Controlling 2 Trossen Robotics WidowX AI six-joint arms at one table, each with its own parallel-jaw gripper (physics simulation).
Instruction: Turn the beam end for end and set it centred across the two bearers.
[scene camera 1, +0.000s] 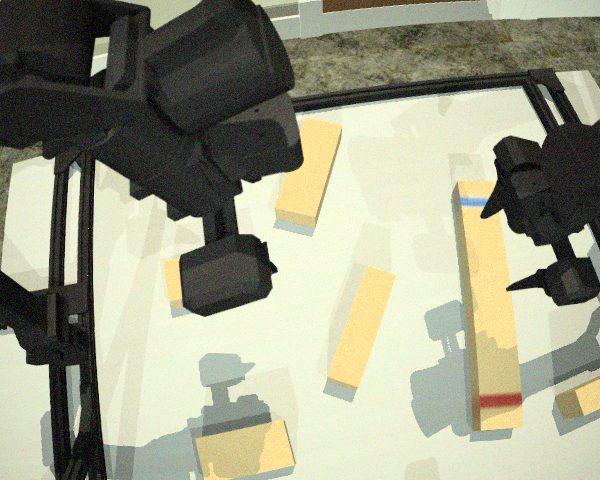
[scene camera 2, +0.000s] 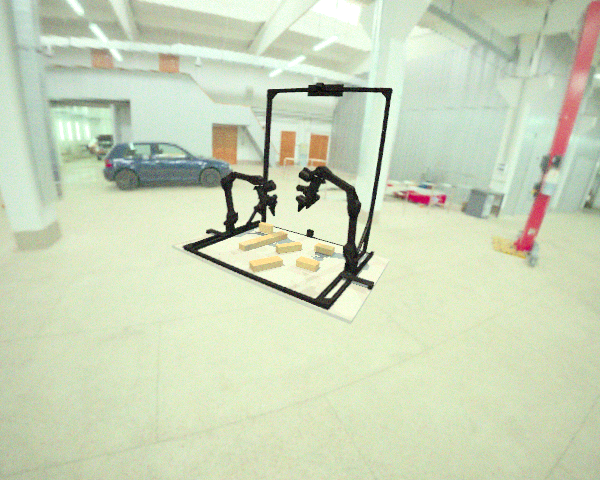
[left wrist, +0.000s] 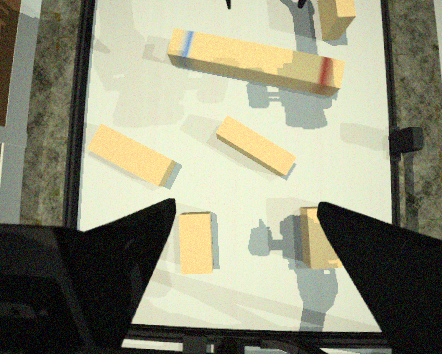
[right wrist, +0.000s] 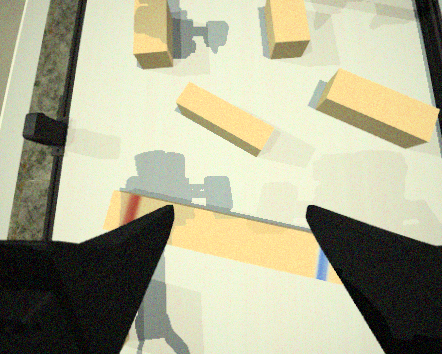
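Pixels of known places: left gripper, fingertip midpoint: (scene camera 1: 264, 224) (scene camera 2: 302, 210) (left wrist: 246, 206); right gripper, fingertip midpoint: (scene camera 1: 495, 252) (scene camera 2: 270, 217) (left wrist: 264, 7) (right wrist: 239, 211); left arm's base, origin of the base link: (scene camera 1: 69, 345) (scene camera 2: 350, 271) (left wrist: 228, 353); right arm's base, origin of the base link: (scene camera 2: 230, 232).
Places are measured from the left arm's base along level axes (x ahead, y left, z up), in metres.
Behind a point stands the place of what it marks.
Note:
The beam (scene camera 1: 487, 280) {z 0.019, x 0.634, y -0.022 m} (scene camera 2: 262, 241) {z 0.013, x 0.614, y 0.004 m} (left wrist: 250, 55) {z 0.019, x 0.636, y -0.034 m} (right wrist: 240, 237) {z 0.019, x 0.636, y -0.020 m}, a long pale wooden block with a blue band near one end and a red band near the other, lies flat on the table. The two bearers are not marked apart from the other plain blocks. Two short blocks lie apart, one (scene camera 1: 172, 280) {z 0.019, x 0.184, y 0.069 m} (scene camera 2: 307, 263) {z 0.017, x 0.221, y 0.102 m} (left wrist: 196, 242) {z 0.019, x 0.237, y 0.071 m} (right wrist: 287, 22) {z 0.019, x 0.254, y 0.070 m} partly hidden in scene camera 1, the other (scene camera 1: 245, 450) {z 0.019, x 0.254, y -0.186 m} (scene camera 2: 324, 248) {z 0.016, x 0.240, y -0.160 m} (left wrist: 315, 245) {z 0.019, x 0.237, y -0.169 m} (right wrist: 151, 27) {z 0.019, x 0.258, y -0.185 m}. My left gripper (scene camera 2: 301, 206) {z 0.279, x 0.338, y 0.000 m} (left wrist: 246, 206) {z 0.279, x 0.338, y 0.000 m} is open, high above the short blocks. My right gripper (scene camera 1: 495, 252) {z 0.173, x 0.587, y -0.033 m} (scene camera 2: 272, 212) {z 0.173, x 0.587, y -0.033 m} (right wrist: 239, 211) {z 0.173, x 0.587, y -0.033 m} is open above the beam.
A thin block (scene camera 1: 361, 327) {z 0.025, x 0.435, y -0.050 m} (scene camera 2: 288, 247) {z 0.014, x 0.427, y -0.023 m} (left wrist: 256, 145) {z 0.025, x 0.437, y -0.047 m} (right wrist: 225, 119) {z 0.025, x 0.447, y -0.044 m} lies between the beam and the short blocks. A wider block (scene camera 1: 308, 172) {z 0.019, x 0.411, y 0.207 m} (scene camera 2: 265, 263) {z 0.018, x 0.399, y 0.252 m} (left wrist: 132, 155) {z 0.019, x 0.414, y 0.213 m} (right wrist: 380, 107) {z 0.019, x 0.423, y 0.217 m} lies slanted. Another block (scene camera 1: 580, 400) {z 0.044, x 0.710, y -0.228 m} (scene camera 2: 265, 227) {z 0.024, x 0.753, y -0.208 m} (left wrist: 336, 17) {z 0.039, x 0.710, y -0.212 m} lies beyond the beam's red end. A black frame (scene camera 2: 260, 276) {z 0.001, x 0.344, y 0.364 m} borders the table.

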